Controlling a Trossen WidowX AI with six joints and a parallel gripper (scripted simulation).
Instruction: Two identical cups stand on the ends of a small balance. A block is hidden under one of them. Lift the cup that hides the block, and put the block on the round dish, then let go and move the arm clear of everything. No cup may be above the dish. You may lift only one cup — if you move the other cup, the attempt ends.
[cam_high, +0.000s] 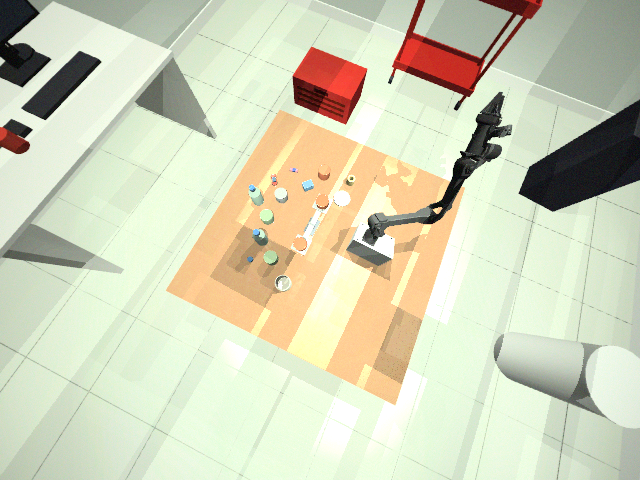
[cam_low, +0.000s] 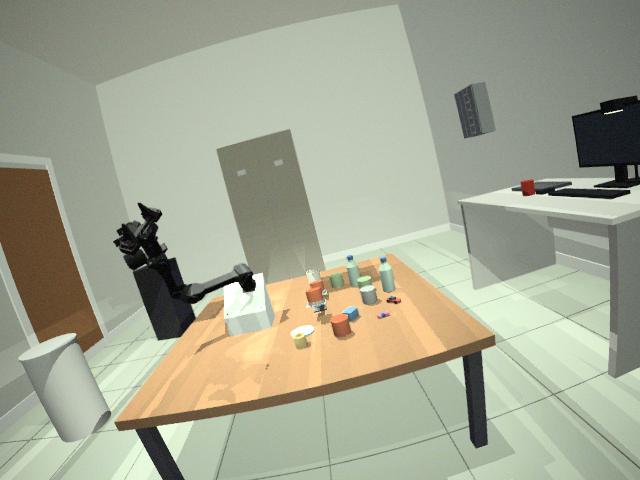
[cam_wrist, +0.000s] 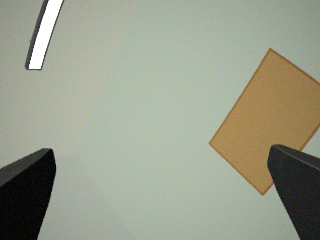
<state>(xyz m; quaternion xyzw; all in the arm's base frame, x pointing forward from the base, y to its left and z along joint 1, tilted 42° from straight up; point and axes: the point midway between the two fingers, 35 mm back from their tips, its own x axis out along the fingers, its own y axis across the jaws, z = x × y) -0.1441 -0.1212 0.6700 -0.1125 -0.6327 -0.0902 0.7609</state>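
Right now my gripper tip is 720 mm to the right of the grey block, 610 mm above it and 400 mm short of it. Also, from my gripper tip: pale blue round dish (650 mm below, 350 mm ahead, 340 mm to the left); blue block (630 mm below, 570 mm ahead, 390 mm to the left); balance beam (610 mm below, 590 mm to the left, 410 mm ahead).
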